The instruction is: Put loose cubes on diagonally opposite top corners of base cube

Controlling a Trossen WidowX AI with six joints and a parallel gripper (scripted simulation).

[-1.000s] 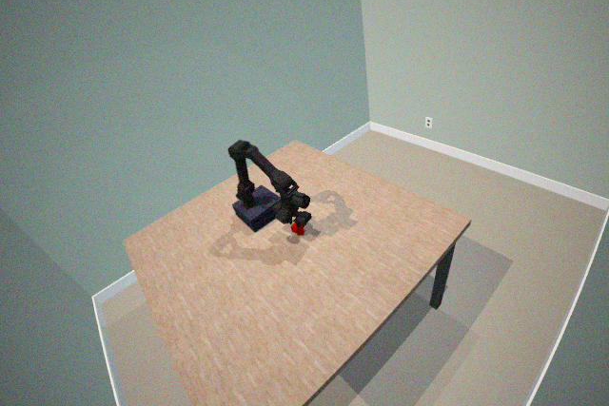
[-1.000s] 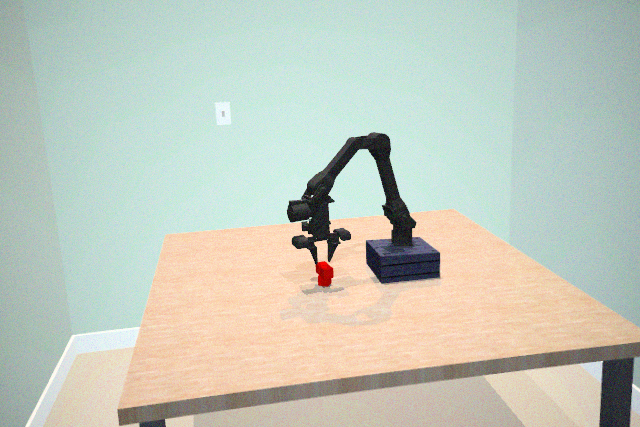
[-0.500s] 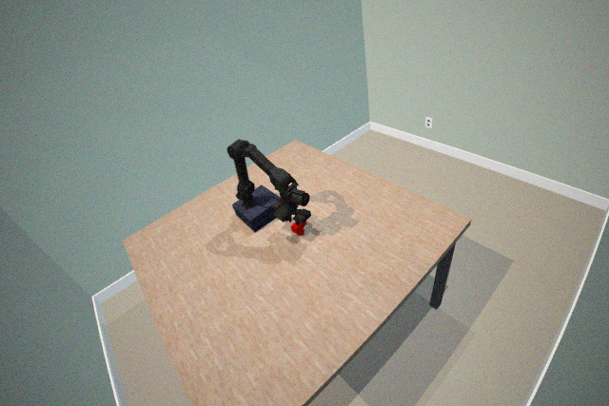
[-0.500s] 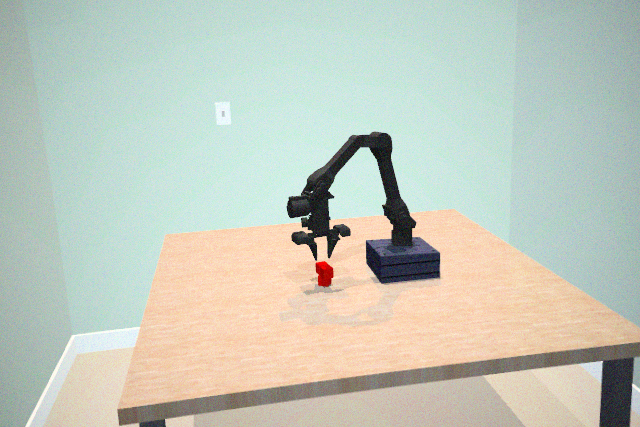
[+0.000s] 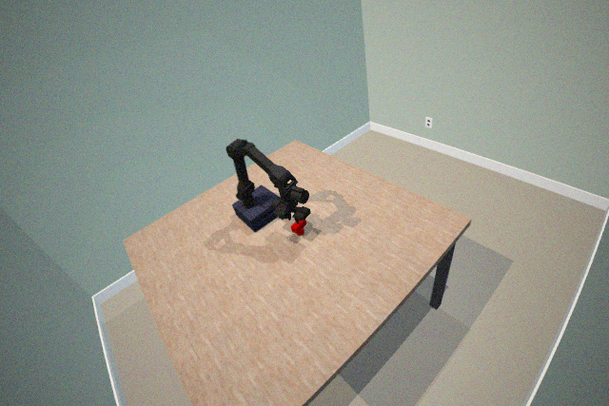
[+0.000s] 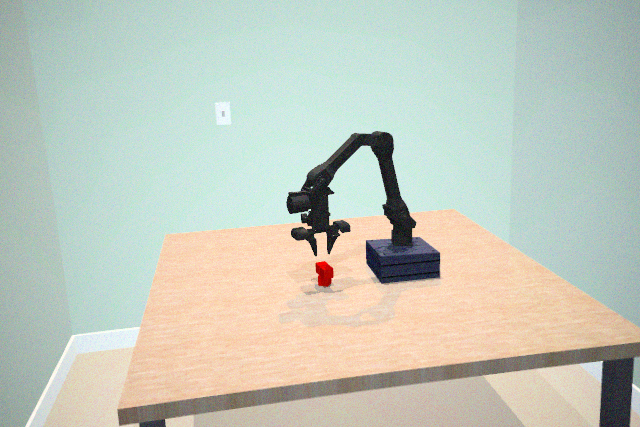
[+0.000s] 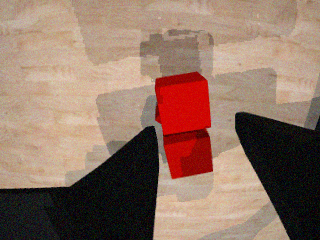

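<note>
Right now my gripper tip is 40 mm above the red cube.
</note>
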